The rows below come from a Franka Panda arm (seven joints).
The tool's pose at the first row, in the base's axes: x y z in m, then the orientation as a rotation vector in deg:
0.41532 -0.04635 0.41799 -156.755 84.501 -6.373
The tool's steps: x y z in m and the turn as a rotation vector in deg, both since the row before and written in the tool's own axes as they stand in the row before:
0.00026 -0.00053 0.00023 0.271 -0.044 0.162
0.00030 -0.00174 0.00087 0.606 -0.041 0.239
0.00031 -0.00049 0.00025 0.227 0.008 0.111
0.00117 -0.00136 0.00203 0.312 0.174 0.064
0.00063 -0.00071 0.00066 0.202 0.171 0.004
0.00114 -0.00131 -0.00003 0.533 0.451 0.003
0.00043 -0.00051 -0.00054 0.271 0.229 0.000
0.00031 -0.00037 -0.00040 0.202 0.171 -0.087
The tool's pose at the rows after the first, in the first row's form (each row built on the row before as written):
0.41592 -0.04628 0.41781 -156.404 84.583 -6.499
0.41761 -0.04558 0.41707 -155.734 84.613 -6.863
0.41821 -0.04557 0.41687 -155.474 84.658 -7.030
0.42017 -0.04580 0.41501 -155.241 84.643 -7.486
0.42117 -0.04594 0.41445 -155.138 84.598 -7.863
0.42288 -0.04619 0.41466 -154.868 84.468 -8.855
0.42347 -0.04628 0.41527 -154.730 84.399 -9.358
0.42390 -0.04634 0.41573 -154.694 84.232 -9.737

